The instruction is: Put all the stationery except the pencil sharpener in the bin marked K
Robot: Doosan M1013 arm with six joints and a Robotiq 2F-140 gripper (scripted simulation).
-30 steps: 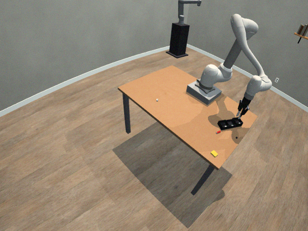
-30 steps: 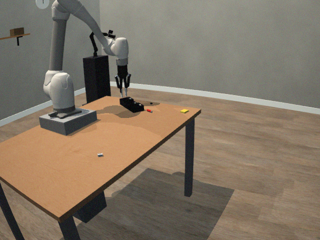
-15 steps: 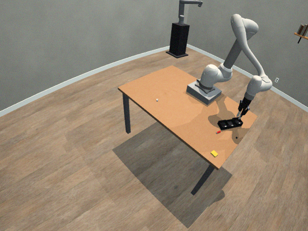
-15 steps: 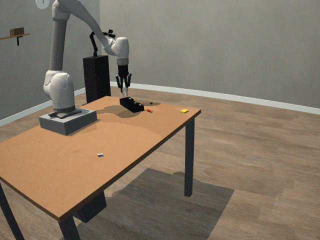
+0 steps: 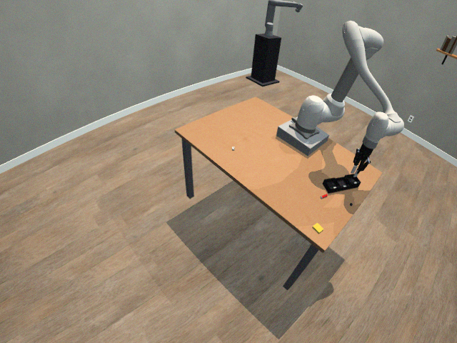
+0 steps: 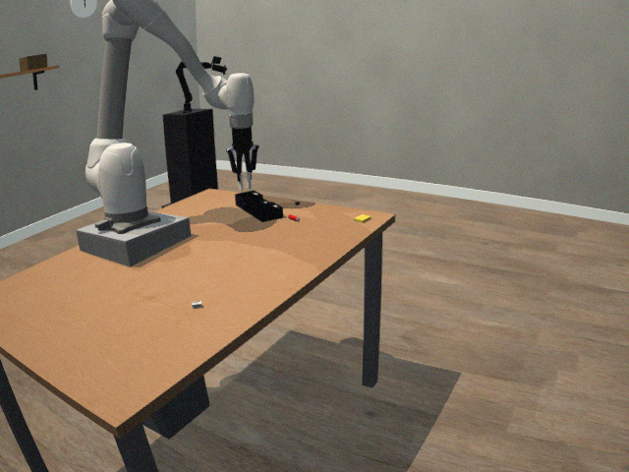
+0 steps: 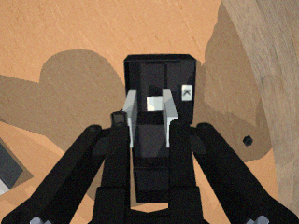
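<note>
The yellow pad lies 48 cm ahead of my hand, 8 cm to the left of it and 10 cm below it. Also, from my hand: black three-compartment bin 8 cm ahead, 2 cm to the right, 8 cm below; black-and-white eraser 1 cm ahead, 9 cm below; small black round thing 17 cm ahead, 11 cm to the left, 10 cm below.
</note>
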